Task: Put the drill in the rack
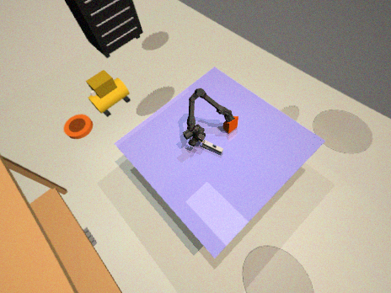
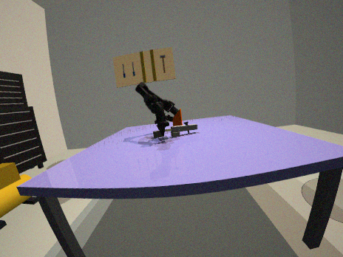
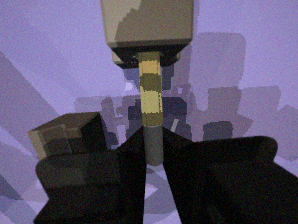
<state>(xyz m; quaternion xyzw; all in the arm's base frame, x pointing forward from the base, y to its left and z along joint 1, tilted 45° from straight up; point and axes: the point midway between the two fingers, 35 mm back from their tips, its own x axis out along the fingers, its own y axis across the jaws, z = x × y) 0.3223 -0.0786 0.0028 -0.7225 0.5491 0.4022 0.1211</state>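
My gripper tip is now 20 mm past the thin drill, 50 mm to the right of it and 30 mm below it. Round my gripper tip: dark key: 80 mm behind, 160 mm to the left, 30 mm above; grey block: 70 mm behind, 130 mm to the left, 20 mm above.
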